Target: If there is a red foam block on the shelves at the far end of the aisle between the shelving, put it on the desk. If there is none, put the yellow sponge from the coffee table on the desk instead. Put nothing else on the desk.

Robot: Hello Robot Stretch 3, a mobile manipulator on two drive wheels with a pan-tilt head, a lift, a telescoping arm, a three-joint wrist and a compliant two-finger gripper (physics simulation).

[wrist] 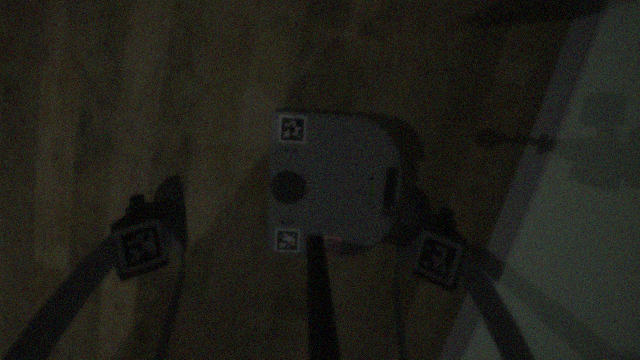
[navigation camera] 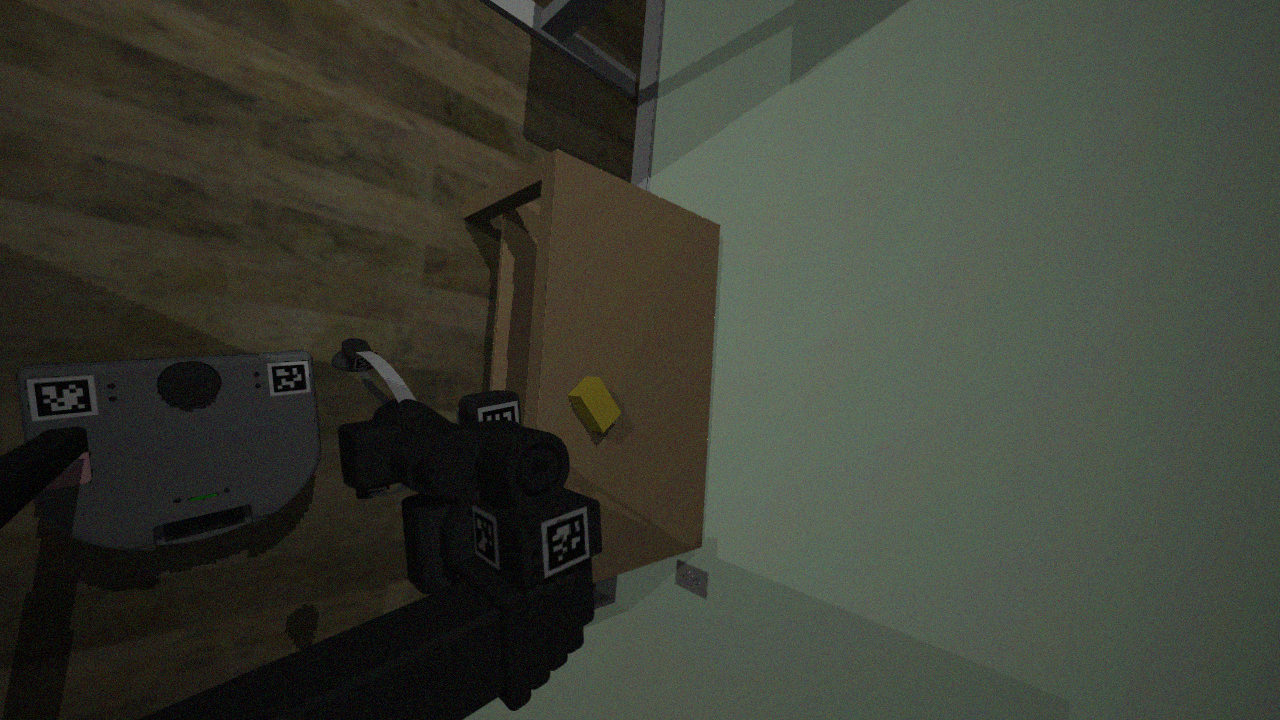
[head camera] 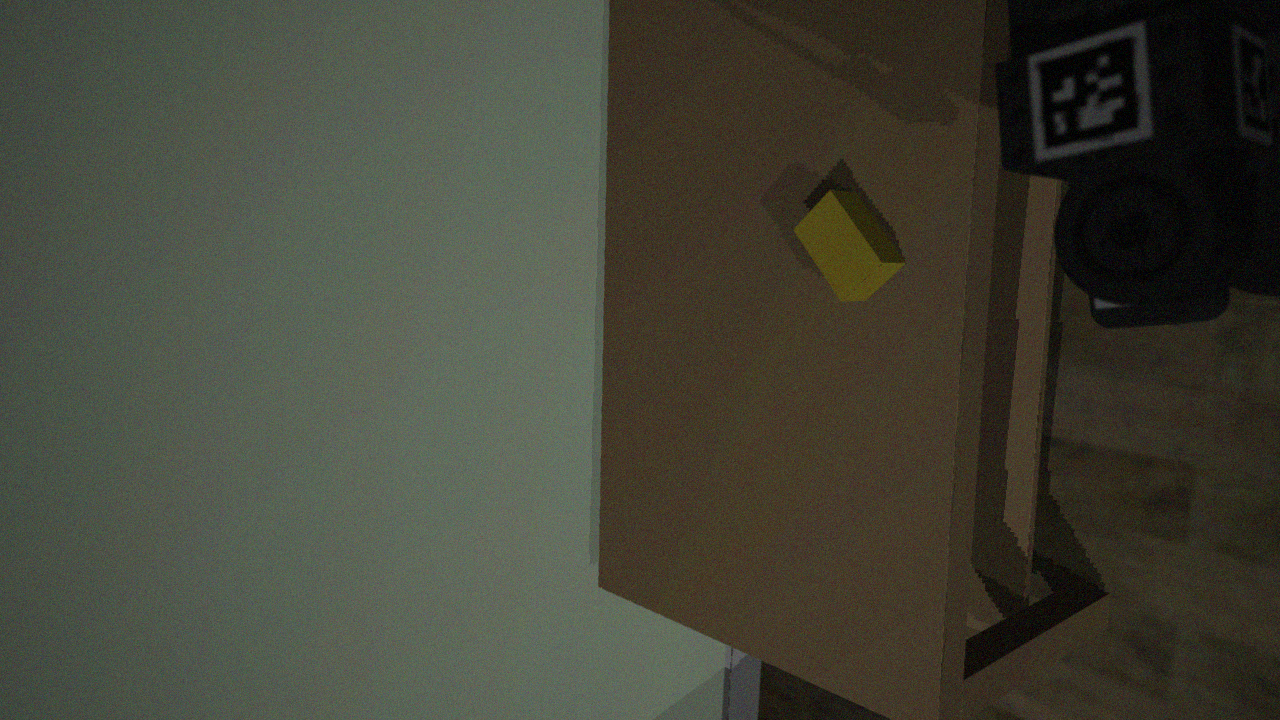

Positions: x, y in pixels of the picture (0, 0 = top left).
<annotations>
My gripper [navigation camera: 356, 416] is 59 cm from the lens. A yellow sponge [navigation camera: 590, 397] is 94 cm from the lens.
</annotations>
